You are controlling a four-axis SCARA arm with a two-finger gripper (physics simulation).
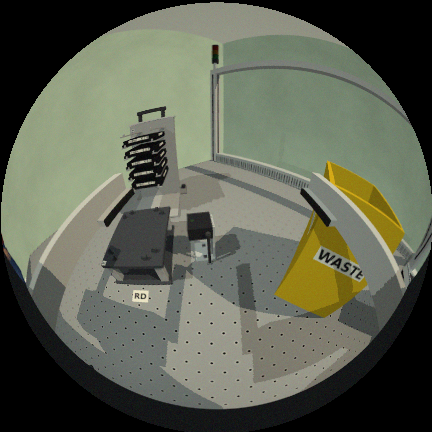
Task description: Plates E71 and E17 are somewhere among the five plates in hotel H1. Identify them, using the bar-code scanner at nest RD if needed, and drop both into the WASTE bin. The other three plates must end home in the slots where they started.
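Frame: origin at the arm's base, x ahead, y left, z up, level; metres.
Seen in the pictures: gripper, fingertip midpoint: [216,176].
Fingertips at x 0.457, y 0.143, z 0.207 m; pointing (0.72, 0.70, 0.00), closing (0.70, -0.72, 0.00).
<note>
Pixels of each thing's top centre, then the offset from my fingertips to it. "*": a spot on its surface instead. Level surfaces: height alone.
- Nest RD at its top centre: [135,227] 0.045 m back, 0.169 m left, 0.124 m down
- scanner at its top centre: [199,219] 0.047 m ahead, 0.086 m left, 0.112 m down
- yellow WASTE bin at its top centre: [361,184] 0.146 m ahead, 0.128 m right, 0.006 m up
- RD label at a spot on its surface: [140,296] * 0.108 m back, 0.081 m left, 0.194 m down
- perforated deck at its surface level: 0.194 m down
- frame post at its top centre: [214,74] 0.567 m ahead, 0.562 m left, 0.373 m up
- grille strip at a spot on its surface: [262,170] * 0.546 m ahead, 0.230 m left, 0.177 m down
The plate hotel [170,150] stands upright at the back left, with a handle on top. Several dark tiers with pale labels are stacked in it; the plate codes are too small to read. Nest RD [140,237] is a dark raised platform in front of the hotel, with small corner posts and no plate on it. The scanner [199,225], a black box on a stand, is just right of the nest. The yellow WASTE bin [300,270] stands at the right, partly behind the right finger. My gripper [216,176] is open and empty, its fingers wide apart.
An RD label [140,296] lies on the perforated deck [210,325] in front of the nest. A signal light [215,54] and a frame post [216,115] stand at the back. A grille strip [262,170] runs along the back right edge.
</note>
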